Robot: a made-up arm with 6 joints. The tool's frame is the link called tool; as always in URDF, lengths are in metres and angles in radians. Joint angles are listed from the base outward.
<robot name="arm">
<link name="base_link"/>
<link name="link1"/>
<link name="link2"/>
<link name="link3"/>
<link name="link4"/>
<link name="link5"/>
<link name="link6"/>
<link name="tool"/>
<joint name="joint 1" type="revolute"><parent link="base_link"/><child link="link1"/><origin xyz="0.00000 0.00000 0.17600" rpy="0.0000 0.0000 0.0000"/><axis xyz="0 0 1"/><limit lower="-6.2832" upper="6.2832"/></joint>
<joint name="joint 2" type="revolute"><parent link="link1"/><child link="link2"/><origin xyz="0.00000 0.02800 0.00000" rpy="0.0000 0.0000 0.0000"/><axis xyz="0 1 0"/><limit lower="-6.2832" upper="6.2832"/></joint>
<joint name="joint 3" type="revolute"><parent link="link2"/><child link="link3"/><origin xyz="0.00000 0.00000 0.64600" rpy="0.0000 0.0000 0.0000"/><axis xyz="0 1 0"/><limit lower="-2.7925" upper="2.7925"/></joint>
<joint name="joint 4" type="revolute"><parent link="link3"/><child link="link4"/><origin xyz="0.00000 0.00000 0.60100" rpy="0.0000 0.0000 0.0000"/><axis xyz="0 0 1"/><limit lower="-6.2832" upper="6.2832"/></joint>
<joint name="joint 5" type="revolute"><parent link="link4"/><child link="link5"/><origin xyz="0.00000 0.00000 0.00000" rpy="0.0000 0.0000 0.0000"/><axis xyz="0 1 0"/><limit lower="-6.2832" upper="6.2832"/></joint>
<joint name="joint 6" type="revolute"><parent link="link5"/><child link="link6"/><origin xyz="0.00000 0.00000 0.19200" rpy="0.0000 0.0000 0.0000"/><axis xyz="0 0 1"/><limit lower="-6.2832" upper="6.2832"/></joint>
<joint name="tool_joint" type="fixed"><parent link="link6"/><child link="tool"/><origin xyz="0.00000 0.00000 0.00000" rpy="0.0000 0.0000 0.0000"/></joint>
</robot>
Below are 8 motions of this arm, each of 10 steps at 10 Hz.
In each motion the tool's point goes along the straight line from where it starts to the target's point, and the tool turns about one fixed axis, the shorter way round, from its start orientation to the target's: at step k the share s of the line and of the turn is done. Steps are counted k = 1, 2, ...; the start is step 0. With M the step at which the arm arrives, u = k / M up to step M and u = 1 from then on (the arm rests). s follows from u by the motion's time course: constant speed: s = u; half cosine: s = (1 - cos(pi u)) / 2; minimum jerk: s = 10 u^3 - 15 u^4 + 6 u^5.
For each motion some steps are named. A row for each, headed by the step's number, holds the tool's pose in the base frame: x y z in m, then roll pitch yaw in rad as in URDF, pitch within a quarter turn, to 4 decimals.
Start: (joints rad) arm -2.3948 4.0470 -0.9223 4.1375 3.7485 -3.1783
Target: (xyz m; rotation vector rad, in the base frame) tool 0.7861 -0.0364 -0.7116 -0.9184 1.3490 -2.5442
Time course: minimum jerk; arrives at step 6
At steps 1, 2, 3, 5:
1: 0.5030 0.2809 -0.6686 0.0027 -0.6224 2.8644
2: 0.5542 0.2235 -0.6764 -0.2021 -0.6459 3.0024
3: 0.6393 0.1281 -0.6893 -0.5478 -0.6332 -3.0459
5: 0.7757 -0.0247 -0.7100 -1.0465 -0.4902 -2.7315

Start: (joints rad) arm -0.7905 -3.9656 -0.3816 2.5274 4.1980 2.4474
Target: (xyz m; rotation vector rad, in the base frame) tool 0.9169 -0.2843 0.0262 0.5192 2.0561 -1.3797
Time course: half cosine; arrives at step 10
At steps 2, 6, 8, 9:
2: 0.6153 -0.6482 -0.5143 -2.9943 -0.8953 2.8870
6: 0.8017 -0.4233 -0.1802 -2.4197 0.1486 2.8333
8: 0.8851 -0.3227 -0.0309 -2.1218 0.5871 3.0222
9: 0.9087 -0.2941 0.0116 -2.0017 0.6984 3.1163

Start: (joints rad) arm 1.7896 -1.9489 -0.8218 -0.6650 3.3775 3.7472
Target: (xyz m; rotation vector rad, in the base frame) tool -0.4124 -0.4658 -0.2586 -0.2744 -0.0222 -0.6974
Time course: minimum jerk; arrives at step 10
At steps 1, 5, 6, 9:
1: 0.0970 -0.7105 -0.4597 -0.5038 -0.2829 0.0141
5: -0.1555 -0.5892 -0.3600 -0.3593 -0.2204 -0.3428
6: -0.2493 -0.5441 -0.3230 -0.3133 -0.1853 -0.4710
9: -0.4080 -0.4679 -0.2603 -0.2476 -0.1139 -0.6822

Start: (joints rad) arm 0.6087 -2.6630 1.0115 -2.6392 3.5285 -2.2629
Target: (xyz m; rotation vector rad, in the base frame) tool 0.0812 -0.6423 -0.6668 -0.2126 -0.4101 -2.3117
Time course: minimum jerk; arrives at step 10
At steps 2, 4, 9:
2: -0.5891 -0.3788 -0.3855 0.7637 0.9768 1.7416
4: -0.4044 -0.4514 -0.4630 0.9642 0.5513 2.4316
9: 0.0751 -0.6399 -0.6642 0.2545 -0.2761 -2.3990

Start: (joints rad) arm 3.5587 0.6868 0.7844 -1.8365 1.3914 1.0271
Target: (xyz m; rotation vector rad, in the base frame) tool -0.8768 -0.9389 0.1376 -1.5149 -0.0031 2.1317
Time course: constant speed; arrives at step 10
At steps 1, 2, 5, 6, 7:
1: -0.9970 -0.3450 0.7230 -0.9995 1.0266 1.1462
2: -0.9837 -0.4109 0.6580 -0.9705 1.0394 1.2442
5: -0.9436 -0.6089 0.4628 -0.8668 1.0678 1.5536
6: -0.9302 -0.6749 0.3978 -0.8278 1.0735 1.6609
7: -0.9169 -0.7409 0.3327 -0.7874 1.0772 1.7695

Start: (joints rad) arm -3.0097 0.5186 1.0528 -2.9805 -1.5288 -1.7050
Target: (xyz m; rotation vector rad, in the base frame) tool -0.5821 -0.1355 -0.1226 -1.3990 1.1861 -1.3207
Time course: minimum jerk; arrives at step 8
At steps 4, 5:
4: -0.7477 -0.1580 0.2124 -2.4296 -0.2267 -1.4344
5: -0.6733 -0.1479 0.0618 -2.0775 -0.2232 -1.5038

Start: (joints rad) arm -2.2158 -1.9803 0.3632 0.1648 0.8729 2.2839
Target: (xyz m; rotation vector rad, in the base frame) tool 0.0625 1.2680 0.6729 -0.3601 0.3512 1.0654
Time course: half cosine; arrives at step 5
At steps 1, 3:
1: 0.7630 1.0489 0.0916 -0.4612 0.5995 0.0757
3: 0.3301 1.1843 0.4509 -0.2327 0.5472 0.6990

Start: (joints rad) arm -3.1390 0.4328 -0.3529 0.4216 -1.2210 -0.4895
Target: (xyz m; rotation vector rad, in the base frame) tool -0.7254 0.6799 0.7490 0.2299 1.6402 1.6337
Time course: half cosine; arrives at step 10
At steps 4, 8, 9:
4: -0.3555 0.2646 1.2014 1.1157 -0.4690 2.4284
8: -0.6714 0.6193 0.8150 1.3678 0.2793 2.3769
9: -0.7116 0.6644 0.7659 1.4000 0.3746 2.3842

